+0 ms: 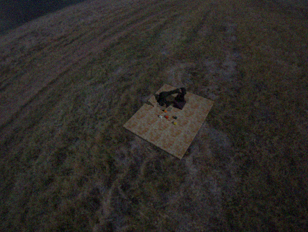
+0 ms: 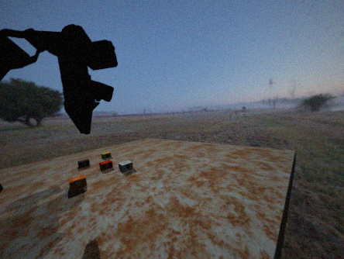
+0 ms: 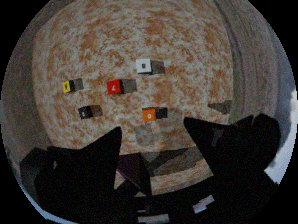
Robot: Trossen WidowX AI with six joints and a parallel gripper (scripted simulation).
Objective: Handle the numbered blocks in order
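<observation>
My gripper tip is 3 cm past the orange block and 12 cm above it. Round my gripper tip: red block 6 cm ahead, 6 cm to the left, 12 cm below; then white block 9 cm ahead, 2 cm to the right, 12 cm below; then dark block 3 cm ahead, 18 cm to the left, 12 cm below.
</observation>
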